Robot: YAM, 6 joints.
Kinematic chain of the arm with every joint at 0, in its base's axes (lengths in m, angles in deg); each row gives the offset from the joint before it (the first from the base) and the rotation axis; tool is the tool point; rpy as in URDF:
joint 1: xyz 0 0 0.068 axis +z
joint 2: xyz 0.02 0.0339 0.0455 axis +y
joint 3: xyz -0.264 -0.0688 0 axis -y
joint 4: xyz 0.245 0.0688 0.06 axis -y
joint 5: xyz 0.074 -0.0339 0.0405 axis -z
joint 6: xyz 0.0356 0 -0.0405 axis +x
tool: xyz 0 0 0 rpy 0 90 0
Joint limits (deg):
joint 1: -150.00..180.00
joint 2: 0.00..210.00
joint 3: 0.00..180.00
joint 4: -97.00..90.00
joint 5: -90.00..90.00
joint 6: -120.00..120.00
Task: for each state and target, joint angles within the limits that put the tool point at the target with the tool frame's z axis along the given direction. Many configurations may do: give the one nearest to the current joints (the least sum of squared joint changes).
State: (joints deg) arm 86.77 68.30 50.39 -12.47 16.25 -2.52
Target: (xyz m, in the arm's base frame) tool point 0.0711 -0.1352 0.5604 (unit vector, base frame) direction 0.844 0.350 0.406
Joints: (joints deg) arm 105.54 25.35 91.13 8.91 65.10 -2.52
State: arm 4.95 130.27 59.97 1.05 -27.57 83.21
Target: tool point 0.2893 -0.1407 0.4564 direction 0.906 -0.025 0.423
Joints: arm -28.54 80.62 74.39 33.87 -24.26 83.21
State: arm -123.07 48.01 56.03 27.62 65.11 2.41
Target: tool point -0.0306 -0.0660 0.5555 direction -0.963 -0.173 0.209
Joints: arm -86.49 47.69 77.65 31.47 76.24 2.41
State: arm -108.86 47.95 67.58 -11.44 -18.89 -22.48
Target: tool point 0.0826 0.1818 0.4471 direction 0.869 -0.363 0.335
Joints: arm -104.86 0.18 72.76 -3.50 -68.97 -22.48
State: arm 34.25 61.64 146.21 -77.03 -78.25 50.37
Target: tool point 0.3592 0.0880 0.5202 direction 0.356 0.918 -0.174
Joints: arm 9.07 111.69 147.53 -55.16 -58.27 50.37
